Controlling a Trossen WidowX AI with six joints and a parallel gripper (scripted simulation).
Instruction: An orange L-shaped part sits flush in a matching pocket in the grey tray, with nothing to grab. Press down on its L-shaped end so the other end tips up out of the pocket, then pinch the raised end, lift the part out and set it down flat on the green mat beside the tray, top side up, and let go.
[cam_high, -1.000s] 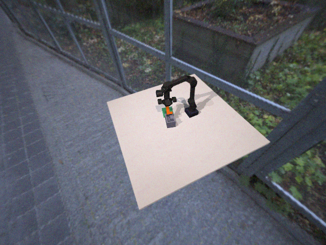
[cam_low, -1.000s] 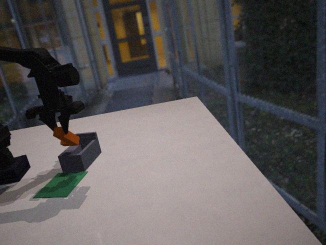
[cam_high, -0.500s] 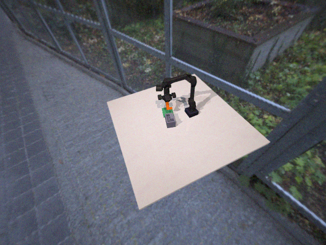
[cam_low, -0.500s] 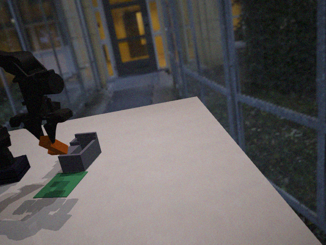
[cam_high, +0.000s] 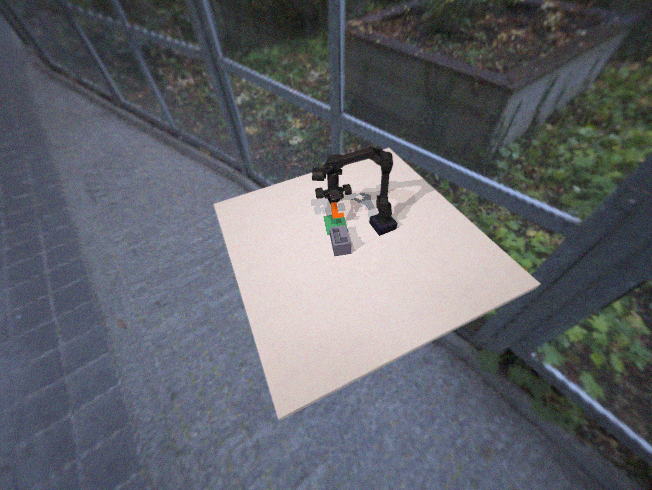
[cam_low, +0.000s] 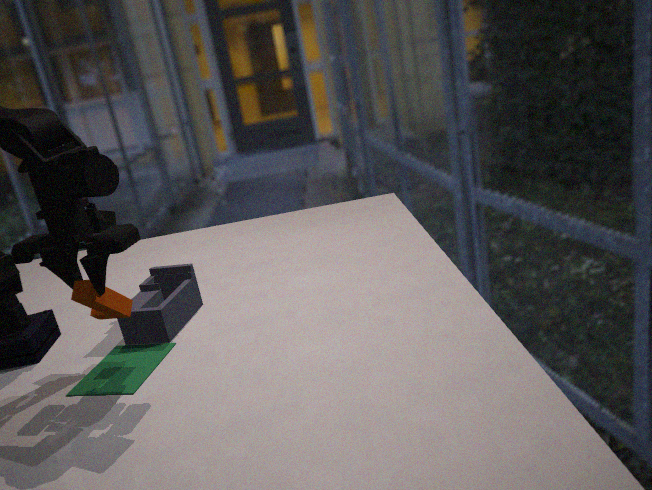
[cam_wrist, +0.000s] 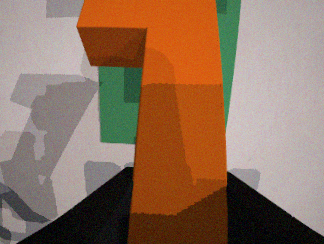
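Now: the green mat 2 cm to the left of my gripper tip and 16 cm below it. Round my gripper tip: orange L-shaped part 1 cm behind, 3 cm to the left, 3 cm below.
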